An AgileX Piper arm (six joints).
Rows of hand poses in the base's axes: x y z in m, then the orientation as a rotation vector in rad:
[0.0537 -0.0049 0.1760 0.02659 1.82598 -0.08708]
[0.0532 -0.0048 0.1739 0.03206 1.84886 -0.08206]
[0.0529 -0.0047 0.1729 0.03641 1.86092 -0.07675]
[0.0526 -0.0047 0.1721 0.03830 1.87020 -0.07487]
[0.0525 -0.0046 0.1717 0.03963 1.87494 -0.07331]
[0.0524 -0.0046 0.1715 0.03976 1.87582 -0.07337]
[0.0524 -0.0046 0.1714 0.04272 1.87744 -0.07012]
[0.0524 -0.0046 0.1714 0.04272 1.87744 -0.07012]
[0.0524 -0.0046 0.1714 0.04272 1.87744 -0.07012]
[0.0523 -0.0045 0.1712 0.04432 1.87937 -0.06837]
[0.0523 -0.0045 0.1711 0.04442 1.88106 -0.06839]
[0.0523 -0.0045 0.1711 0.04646 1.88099 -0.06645]
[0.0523 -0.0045 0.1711 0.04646 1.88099 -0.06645]
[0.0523 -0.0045 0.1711 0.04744 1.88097 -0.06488]
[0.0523 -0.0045 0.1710 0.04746 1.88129 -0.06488]
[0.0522 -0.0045 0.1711 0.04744 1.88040 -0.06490]
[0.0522 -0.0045 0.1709 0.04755 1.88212 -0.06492]
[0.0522 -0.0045 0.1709 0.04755 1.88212 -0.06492]
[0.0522 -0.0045 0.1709 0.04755 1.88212 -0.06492]
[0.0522 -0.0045 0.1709 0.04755 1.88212 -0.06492]
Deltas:
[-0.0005 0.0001 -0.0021 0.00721 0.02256 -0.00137]
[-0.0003 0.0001 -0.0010 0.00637 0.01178 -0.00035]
[-0.0003 0.0000 -0.0008 0.00262 0.00917 -0.00040]
[-0.0001 0.0001 -0.0004 0.00193 0.00466 -0.00015]
[-0.0001 0.0000 -0.0002 0.00006 0.00088 -0.00012]
[0.0000 0.0000 -0.0001 0.00381 0.00146 -0.00041]
[0.0000 0.0000 0.0000 0.00000 0.00000 0.00000]
[0.0000 0.0000 0.0000 0.00000 0.00000 0.00000]
[-0.0001 0.0001 -0.0002 0.00209 0.00185 -0.00023]
[0.0000 0.0000 -0.0001 0.00010 0.00169 -0.00008]
[0.0000 0.0000 0.0000 0.00237 -0.00016 -0.00043]
[0.0000 0.0000 0.0000 0.00000 0.00000 0.00000]
[0.0000 0.0000 0.0000 0.00158 -0.00009 0.00011]
[0.0000 0.0000 -0.0001 0.00002 0.00032 -0.00001]
[-0.0001 0.0000 0.0001 -0.00006 -0.00089 0.00000]
[0.0000 0.0000 -0.0002 0.00010 0.00172 -0.00009]
[0.0000 0.0000 0.0000 0.00000 0.00000 0.00000]
[0.0000 0.0000 0.0000 0.00000 0.00000 0.00000]
[0.0000 0.0000 0.0000 0.00000 0.00000 0.00000]

